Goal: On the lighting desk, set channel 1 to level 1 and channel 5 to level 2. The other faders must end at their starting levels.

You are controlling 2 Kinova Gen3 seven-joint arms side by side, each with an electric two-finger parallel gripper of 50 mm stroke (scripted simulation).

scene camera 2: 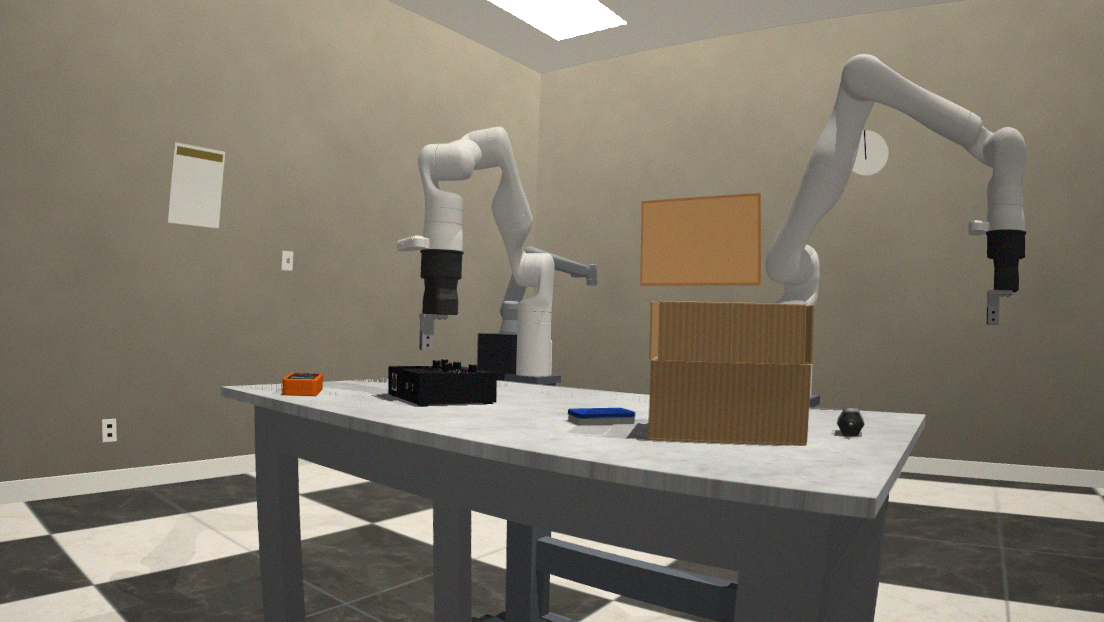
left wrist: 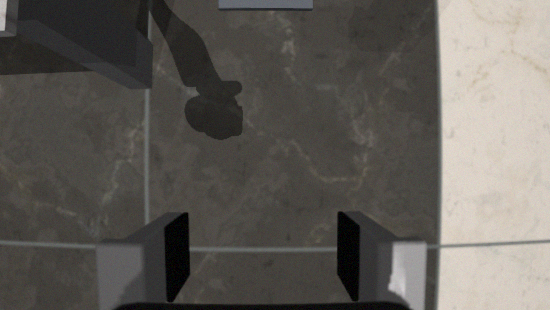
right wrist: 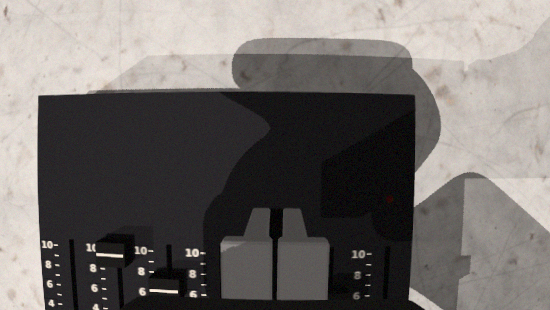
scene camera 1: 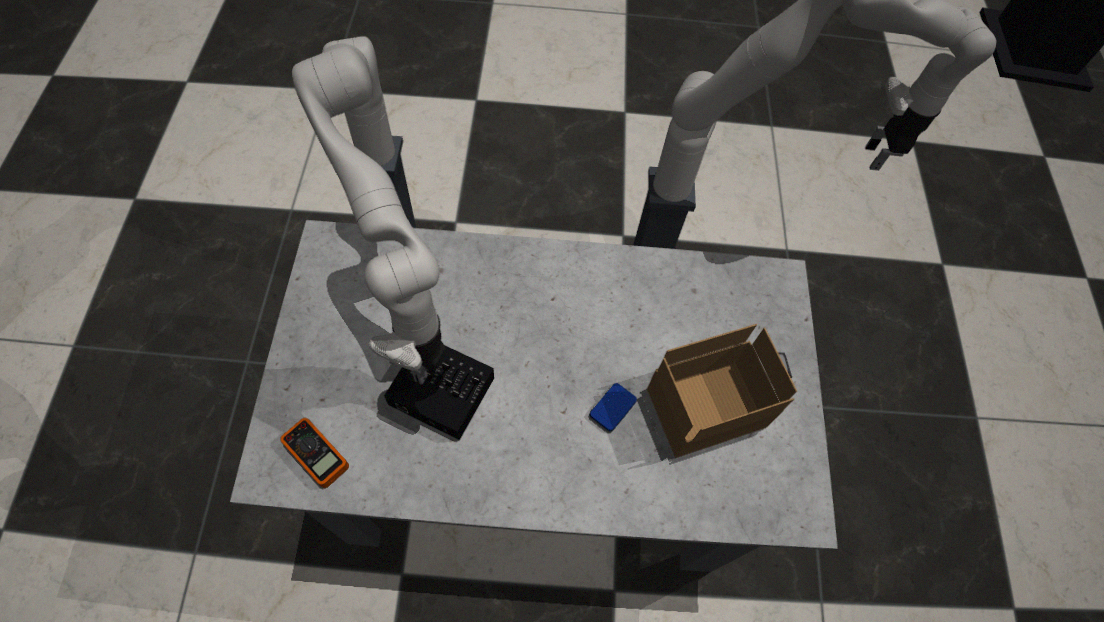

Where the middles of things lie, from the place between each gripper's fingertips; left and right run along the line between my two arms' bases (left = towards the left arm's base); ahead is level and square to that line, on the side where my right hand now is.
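Labels:
The channel 2 fader [right wrist: 110, 252] has my right hand [scene camera 2: 426, 350] 4 cm above it, 1 cm short of it and 7 cm to the right of it. The blue block [scene camera 1: 611, 409] is 9 cm below my right hand, 37 cm to the left of it and 2 cm behind it.
Counting from my left hand [scene camera 2: 992, 324], I find the blue block 17 cm below it, 60 cm ahead of it and 53 cm to the right of it. The channel 2 fader is 11 cm below my left hand, 83 cm to the right of it and 63 cm ahead of it.

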